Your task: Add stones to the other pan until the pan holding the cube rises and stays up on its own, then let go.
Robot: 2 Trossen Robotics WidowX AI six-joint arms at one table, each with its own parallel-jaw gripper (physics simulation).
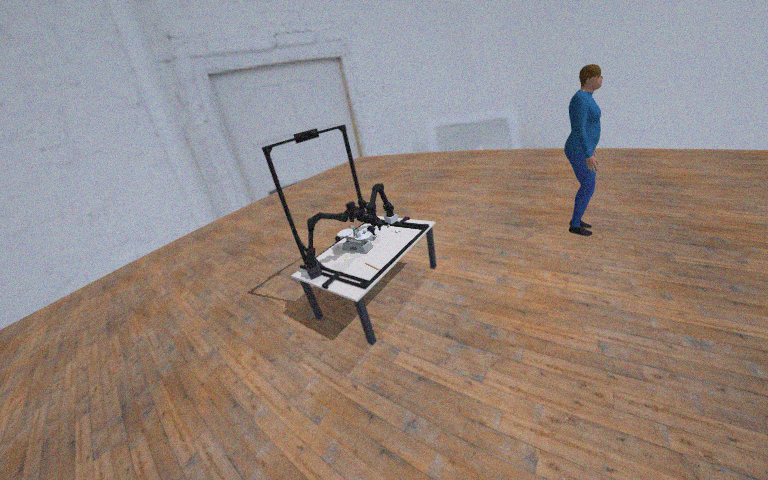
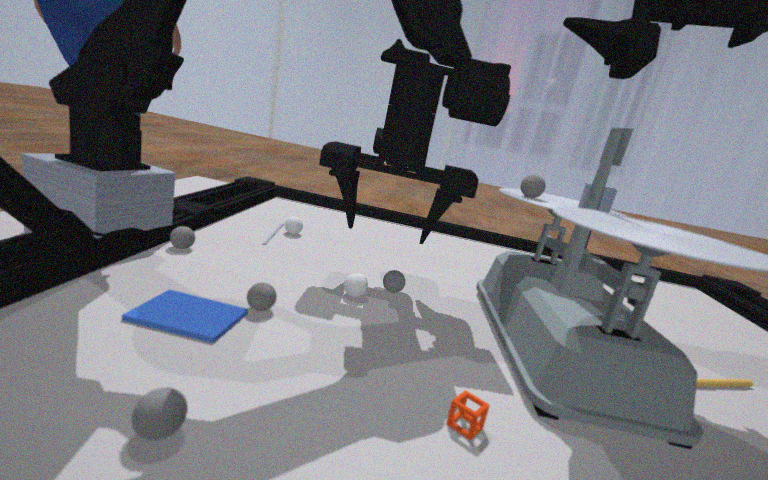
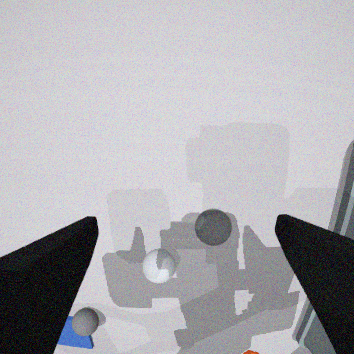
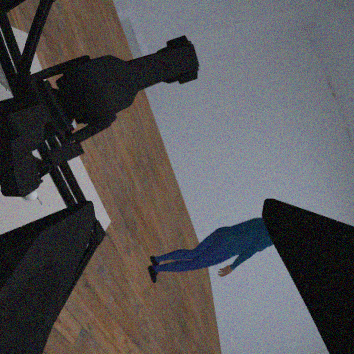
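Where they show: left gripper, fingertip midpoint: [image 1: 377, 233] [image 2: 385, 235] [image 3: 188, 224]; right gripper, fingertip midpoint: [image 1: 367, 207] [image 4: 179, 208]; left arm's base at its link origin: [image 1: 390, 215] [image 2: 105, 163]; right arm's base at its link origin: [image 1: 312, 266].
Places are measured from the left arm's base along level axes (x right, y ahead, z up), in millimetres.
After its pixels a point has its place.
Note:
A grey balance scale [image 2: 634, 362] @(x 6, y 567, z -28 mm) [image 1: 355, 245] @(x -152, y 562, z -25 mm) has a grey stone [image 2: 532, 186] @(x -168, y 456, z 71 mm) on its far white pan [image 2: 557, 200] @(x -219, y 488, z 56 mm). Its near pan [image 2: 690, 240] @(x -24, y 579, z 68 mm) shows partly; I cannot make out a cube on it. A dark grey stone [image 2: 394, 280] @(x -103, y 336, z -68 mm) [image 3: 213, 227] @(x -122, y 328, z -62 mm) and a white stone [image 2: 355, 284] @(x -56, y 306, z -68 mm) [image 3: 159, 265] @(x -77, y 301, z -64 mm) lie left of the scale. More grey stones [image 2: 261, 296] @(x 44, y 253, z -68 mm) [image 2: 182, 237] @(x -28, y 88, z -69 mm) [image 2: 159, 413] @(x 208, y 307, z -65 mm) and a white one [image 2: 293, 225] @(x -201, y 132, z -70 mm) lie on the table. My left gripper [image 2: 386, 234] @(x -140, y 302, z -28 mm) [image 3: 188, 224] @(x -140, y 302, z -28 mm) is open and empty above the dark and white stones. My right gripper [image 2: 676, 57] [image 4: 179, 208] @(x -272, y 427, z 305 mm) is open and empty, high above the scale.
A blue square [image 2: 184, 316] @(x 95, y 214, z -83 mm) lies beside a grey stone. An orange open-frame cube [image 2: 470, 417] @(x 73, y 465, z -85 mm) is on the table before the scale. A yellow rod [image 2: 724, 383] @(x -156, y 687, z -82 mm) lies behind the scale's base, a pale thin rod [image 2: 272, 233] @(x -180, y 110, z -86 mm) near the back white stone. A person [image 1: 583, 127] stands beyond the table.

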